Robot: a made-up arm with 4 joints. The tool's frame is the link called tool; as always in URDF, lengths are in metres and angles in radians. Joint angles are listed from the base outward.
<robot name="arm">
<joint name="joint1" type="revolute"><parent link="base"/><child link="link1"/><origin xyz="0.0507 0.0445 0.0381"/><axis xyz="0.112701 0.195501 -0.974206"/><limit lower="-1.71" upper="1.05"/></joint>
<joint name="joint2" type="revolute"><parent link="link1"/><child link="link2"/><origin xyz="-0.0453 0.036 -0.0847"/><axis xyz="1 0 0"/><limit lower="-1.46" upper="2.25"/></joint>
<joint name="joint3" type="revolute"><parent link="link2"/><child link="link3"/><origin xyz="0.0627 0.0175 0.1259"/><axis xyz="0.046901 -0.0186 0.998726"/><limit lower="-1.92" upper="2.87"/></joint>
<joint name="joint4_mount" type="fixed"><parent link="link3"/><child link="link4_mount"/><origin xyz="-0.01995 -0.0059 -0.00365"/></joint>
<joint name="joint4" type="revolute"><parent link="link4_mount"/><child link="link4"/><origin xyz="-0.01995 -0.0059 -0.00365"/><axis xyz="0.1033 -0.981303 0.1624"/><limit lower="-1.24" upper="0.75"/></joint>
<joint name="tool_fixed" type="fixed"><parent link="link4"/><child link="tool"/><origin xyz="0.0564 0.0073 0.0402" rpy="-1.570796 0 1.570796"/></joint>
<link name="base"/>
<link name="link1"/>
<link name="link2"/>
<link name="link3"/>
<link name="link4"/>
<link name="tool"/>
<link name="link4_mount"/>
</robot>
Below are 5 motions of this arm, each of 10 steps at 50 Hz.
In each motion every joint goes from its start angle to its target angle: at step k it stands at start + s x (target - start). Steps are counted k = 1, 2, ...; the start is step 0. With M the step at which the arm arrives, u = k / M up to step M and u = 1 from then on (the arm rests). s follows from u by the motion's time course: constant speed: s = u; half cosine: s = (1 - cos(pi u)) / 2; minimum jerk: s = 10 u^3 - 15 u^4 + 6 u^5.
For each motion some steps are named. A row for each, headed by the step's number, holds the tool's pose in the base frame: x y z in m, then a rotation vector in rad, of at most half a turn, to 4 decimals.
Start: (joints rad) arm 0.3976 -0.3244 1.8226 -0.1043
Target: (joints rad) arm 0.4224 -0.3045 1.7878 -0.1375
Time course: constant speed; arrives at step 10
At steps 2, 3, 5, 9, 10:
2: 0.1169 0.1448 0.0893 0.0345 -1.7424 2.3264
3: 0.1171 0.1444 0.0893 0.0281 -1.7383 2.3244
5: 0.1176 0.1437 0.0891 0.0153 -1.7300 2.3202
9: 0.1185 0.1421 0.0888 -0.0097 -1.7132 2.3117
10: 0.1188 0.1417 0.0887 -0.0159 -1.7089 2.3095

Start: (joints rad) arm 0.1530 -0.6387 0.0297 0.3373
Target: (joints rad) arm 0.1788 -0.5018 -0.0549 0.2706
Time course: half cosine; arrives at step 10
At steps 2, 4, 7, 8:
2: 0.0922 0.1888 0.0887 -1.7876 -1.0639 1.5451
4: 0.0934 0.1834 0.0919 -1.7793 -1.0453 1.4971
7: 0.0952 0.1733 0.0971 -1.7603 -1.0113 1.4125
8: 0.0956 0.1707 0.0983 -1.7549 -1.0028 1.3919

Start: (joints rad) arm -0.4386 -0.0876 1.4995 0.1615
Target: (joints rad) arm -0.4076 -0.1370 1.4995 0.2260
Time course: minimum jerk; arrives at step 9
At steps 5, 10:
5: 0.0337 0.1269 0.1155 -0.3583 2.1008 -1.9214
10: 0.0339 0.1288 0.1160 -0.3549 2.1144 -1.9205

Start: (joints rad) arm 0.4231 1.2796 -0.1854 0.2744
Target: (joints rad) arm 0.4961 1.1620 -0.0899 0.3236
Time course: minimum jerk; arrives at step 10
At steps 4, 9, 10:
4: 0.0150 -0.0745 0.0170 -0.7473 -1.2668 -0.3325
9: 0.0110 -0.0685 0.0301 -0.8609 -1.2975 -0.3224
10: 0.0109 -0.0684 0.0302 -0.8624 -1.2978 -0.3222

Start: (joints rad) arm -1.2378 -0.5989 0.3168 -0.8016
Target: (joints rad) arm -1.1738 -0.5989 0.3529 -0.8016
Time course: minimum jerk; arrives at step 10
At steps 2, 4, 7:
2: -0.0300 0.1286 0.0128 1.3078 0.8164 -2.4848
4: -0.0289 0.1301 0.0130 1.3072 0.8069 -2.4972
7: -0.0266 0.1329 0.0134 1.3057 0.7880 -2.5222

